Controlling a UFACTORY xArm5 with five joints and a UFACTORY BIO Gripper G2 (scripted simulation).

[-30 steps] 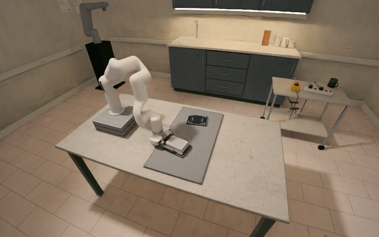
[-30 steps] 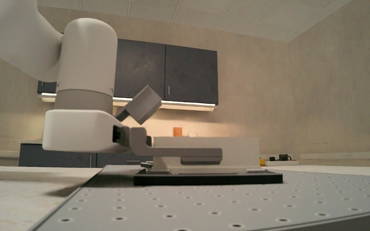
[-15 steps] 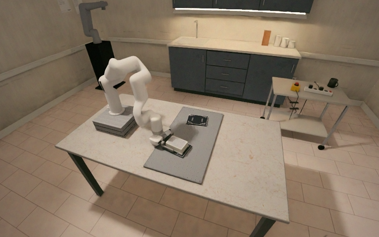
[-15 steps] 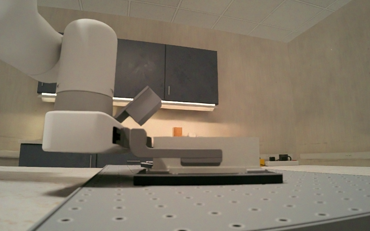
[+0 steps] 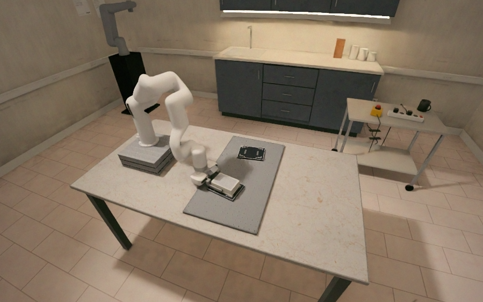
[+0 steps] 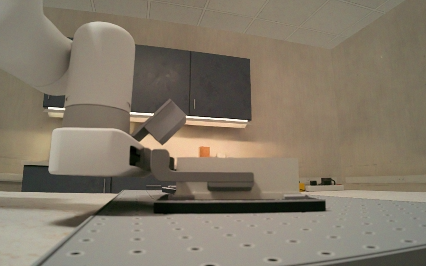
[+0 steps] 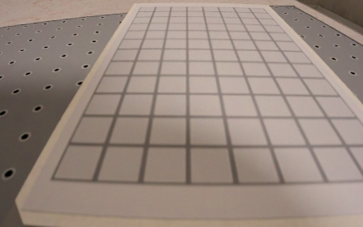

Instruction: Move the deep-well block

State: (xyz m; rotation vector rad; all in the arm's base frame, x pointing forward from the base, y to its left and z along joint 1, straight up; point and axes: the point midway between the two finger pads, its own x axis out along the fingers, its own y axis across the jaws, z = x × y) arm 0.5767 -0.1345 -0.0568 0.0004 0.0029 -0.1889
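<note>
The white 96-well deep-well block is 1 cm ahead of my hand. Also, from my hand: A1 mark (37 cm to the left, 3 cm behind, 2 cm below); then black plate nest (2 cm below, 1 cm ahead).
</note>
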